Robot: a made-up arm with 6 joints.
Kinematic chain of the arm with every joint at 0, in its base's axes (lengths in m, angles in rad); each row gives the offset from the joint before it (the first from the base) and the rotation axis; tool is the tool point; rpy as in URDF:
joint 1: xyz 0 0 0.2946 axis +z
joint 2: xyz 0 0 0 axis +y
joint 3: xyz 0.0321 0 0.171 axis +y
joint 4: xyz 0.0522 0 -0.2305 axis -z
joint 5: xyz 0 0 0 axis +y
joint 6: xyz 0.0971 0 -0.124 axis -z
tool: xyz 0 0 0 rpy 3.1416 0 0
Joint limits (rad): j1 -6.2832..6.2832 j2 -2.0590..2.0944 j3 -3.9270..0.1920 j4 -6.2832..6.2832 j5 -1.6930..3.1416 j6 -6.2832..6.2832
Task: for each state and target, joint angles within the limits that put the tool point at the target. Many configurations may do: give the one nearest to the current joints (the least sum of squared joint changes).
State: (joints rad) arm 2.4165 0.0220 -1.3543 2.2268 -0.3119 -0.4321
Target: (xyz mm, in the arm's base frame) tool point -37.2 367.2 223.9
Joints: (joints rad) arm 1.9526 0.4259 -1.3342 2.1271 -0.2064 -0.4321
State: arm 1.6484 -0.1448 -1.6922 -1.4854 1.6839 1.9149
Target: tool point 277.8 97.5 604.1
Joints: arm 0.8605 -0.1917 -1.7126 -1.5166 1.8724 1.9149
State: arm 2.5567 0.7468 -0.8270 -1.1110 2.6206 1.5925
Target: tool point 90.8 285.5 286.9
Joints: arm 1.7979 0.5308 -1.1623 -1.4509 2.4506 1.5925
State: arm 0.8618 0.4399 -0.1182 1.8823 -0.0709 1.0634
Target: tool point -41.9 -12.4 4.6
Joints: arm 0.6789 1.1510 -0.4379 1.8827 0.7757 1.0634
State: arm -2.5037 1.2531 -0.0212 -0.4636 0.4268 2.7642
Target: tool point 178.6 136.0 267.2
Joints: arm -2.4369 1.6319 0.1743 -0.4544 0.4885 2.7642
